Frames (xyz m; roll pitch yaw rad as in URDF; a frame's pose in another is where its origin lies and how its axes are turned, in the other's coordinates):
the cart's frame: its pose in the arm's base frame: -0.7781 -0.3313 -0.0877 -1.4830 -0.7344 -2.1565
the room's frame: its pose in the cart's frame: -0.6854 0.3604 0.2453 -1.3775 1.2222 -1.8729
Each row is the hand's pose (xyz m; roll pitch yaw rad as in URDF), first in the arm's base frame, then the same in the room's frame.
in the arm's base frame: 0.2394 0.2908 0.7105 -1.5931 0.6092 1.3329
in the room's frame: 0.1385 -1.2739 1.1496 -1.4341 0.9406 -0.8495
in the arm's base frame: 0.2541 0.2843 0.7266 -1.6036 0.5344 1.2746
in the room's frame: 0.1257 -1.2857 1.1642 -1.4883 0.8732 -0.9450
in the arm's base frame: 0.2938 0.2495 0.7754 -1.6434 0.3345 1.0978
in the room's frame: 0.0790 -1.3088 1.2137 -1.6254 0.6838 -1.1886
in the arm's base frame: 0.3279 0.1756 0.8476 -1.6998 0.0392 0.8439
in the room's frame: 0.0101 -1.3114 1.2979 -1.7780 0.3805 -1.4680
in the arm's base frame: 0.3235 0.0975 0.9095 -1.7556 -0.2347 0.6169
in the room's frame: -0.0372 -1.2804 1.3801 -1.9026 0.0831 -1.6671
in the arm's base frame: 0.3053 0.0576 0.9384 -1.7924 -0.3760 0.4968
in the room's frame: -0.0509 -1.2522 1.4222 -1.9760 -0.0751 -1.7569
